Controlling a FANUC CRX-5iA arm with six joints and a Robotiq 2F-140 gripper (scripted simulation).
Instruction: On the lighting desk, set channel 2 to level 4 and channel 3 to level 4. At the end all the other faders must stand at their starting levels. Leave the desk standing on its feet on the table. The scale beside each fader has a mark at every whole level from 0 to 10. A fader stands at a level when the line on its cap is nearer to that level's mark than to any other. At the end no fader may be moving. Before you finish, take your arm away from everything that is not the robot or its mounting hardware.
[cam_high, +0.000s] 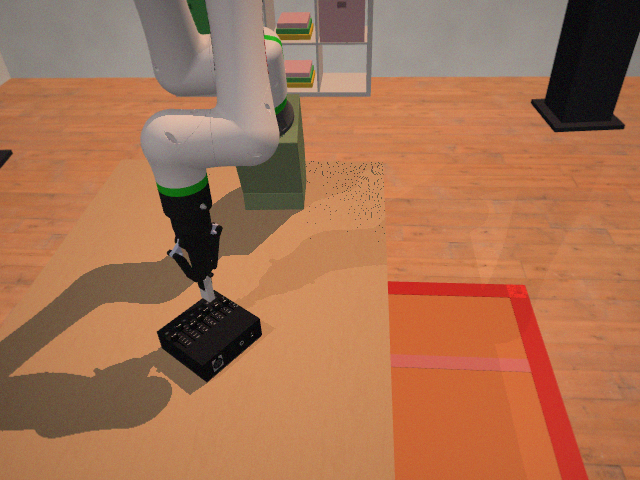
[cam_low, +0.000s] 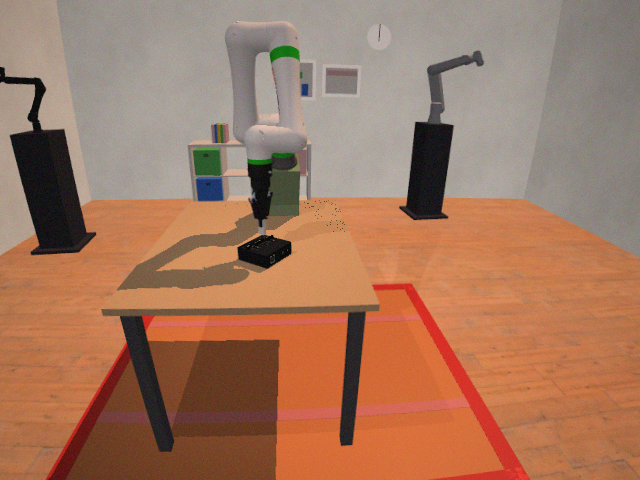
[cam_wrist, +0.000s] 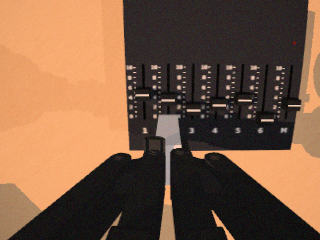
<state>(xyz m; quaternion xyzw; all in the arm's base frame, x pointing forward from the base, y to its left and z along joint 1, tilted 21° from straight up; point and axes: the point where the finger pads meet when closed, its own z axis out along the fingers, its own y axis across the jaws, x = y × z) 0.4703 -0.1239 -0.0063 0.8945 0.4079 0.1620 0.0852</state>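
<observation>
The channel 3 fader cap is 3 cm ahead of my hand and 4 cm below it. Round my hand: channel 1 fader cap: 4 cm to the left, 4 cm below; then channel 2 fader cap: 2 cm ahead, 2 cm to the left, 4 cm below; then channel 6 fader cap: 7 cm ahead, 5 cm to the right, 4 cm below.
</observation>
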